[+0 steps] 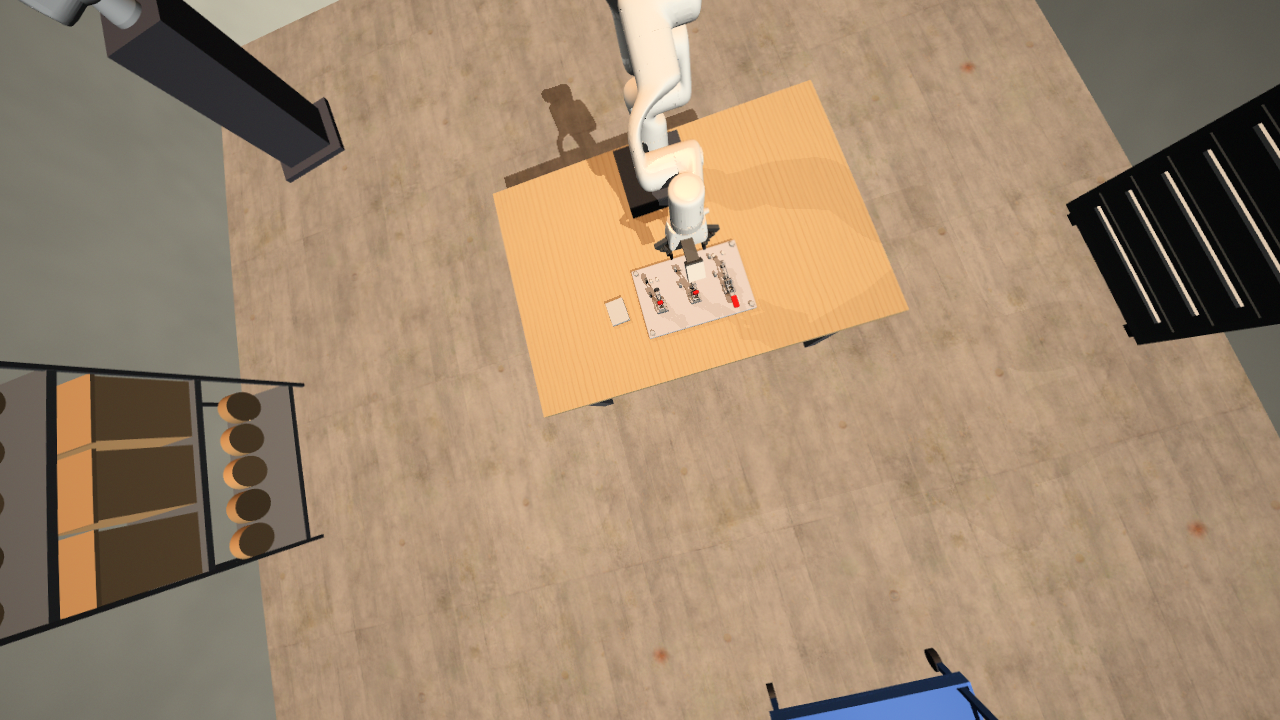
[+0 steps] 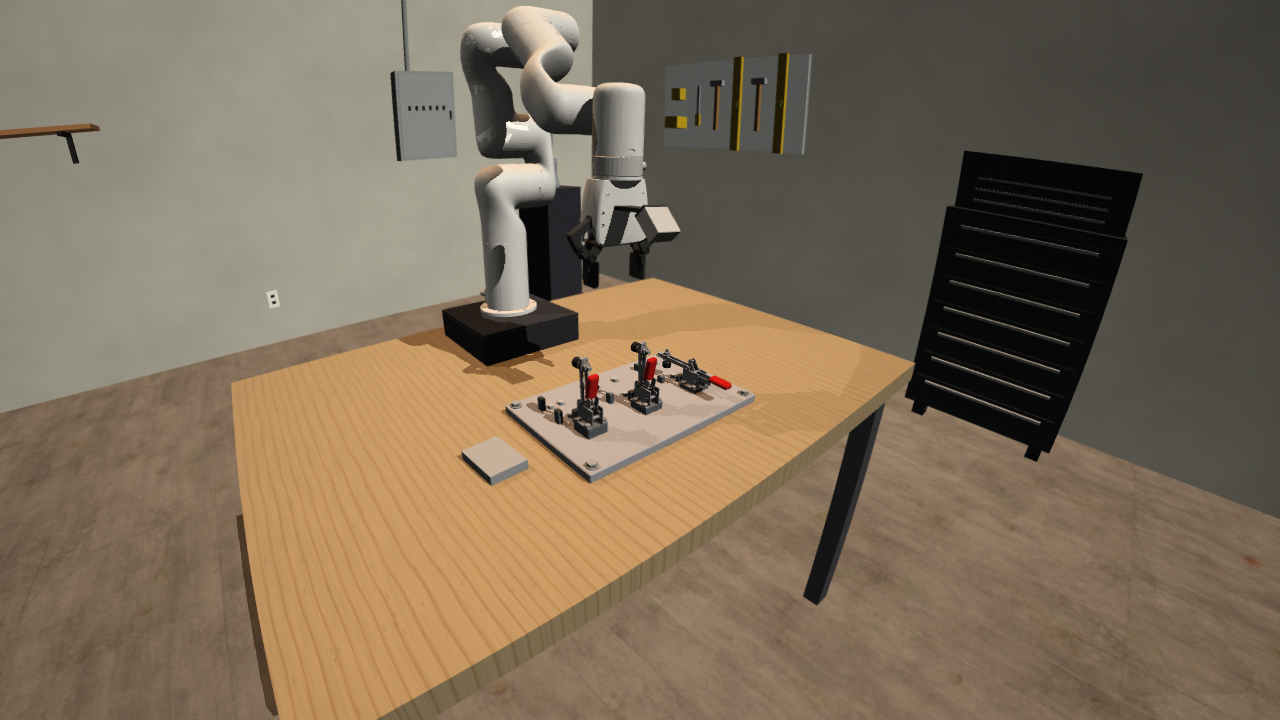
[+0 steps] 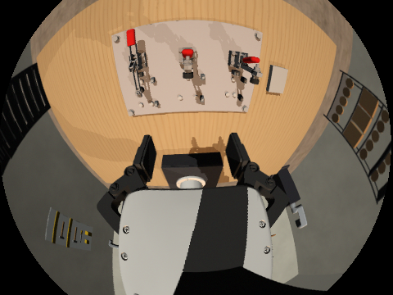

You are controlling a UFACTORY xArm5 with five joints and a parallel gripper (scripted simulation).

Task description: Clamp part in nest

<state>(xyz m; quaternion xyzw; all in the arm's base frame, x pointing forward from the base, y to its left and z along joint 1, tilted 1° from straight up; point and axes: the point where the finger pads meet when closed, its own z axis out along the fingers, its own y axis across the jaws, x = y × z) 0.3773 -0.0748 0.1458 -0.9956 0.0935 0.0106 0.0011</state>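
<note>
Right now my hand is 26 cm to the left of the flat part and 21 cm above it. The rest, counted from my hand: grey fixture plate 5 cm ahead, 1 cm to the right, 21 cm below.
</note>
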